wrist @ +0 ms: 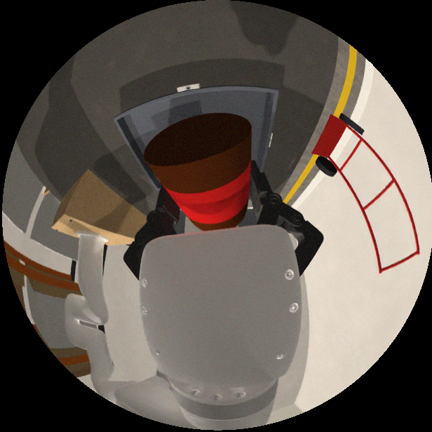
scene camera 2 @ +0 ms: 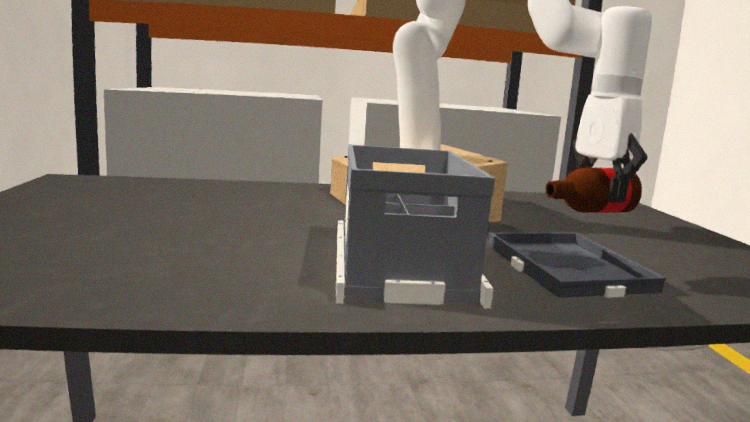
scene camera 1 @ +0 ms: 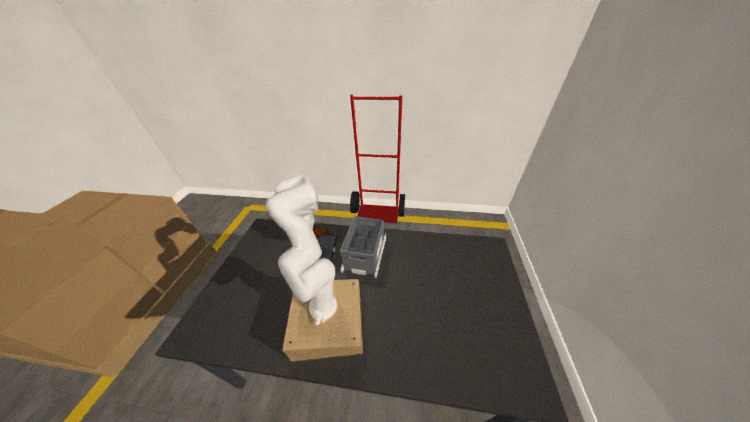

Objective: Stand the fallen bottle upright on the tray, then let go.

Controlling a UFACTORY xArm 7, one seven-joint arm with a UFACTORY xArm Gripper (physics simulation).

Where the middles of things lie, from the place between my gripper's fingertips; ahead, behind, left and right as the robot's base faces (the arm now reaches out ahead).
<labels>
Right now the brown bottle [scene camera 2: 586,189] is 2 cm to the right of my hand and 1 cm above it.
</labels>
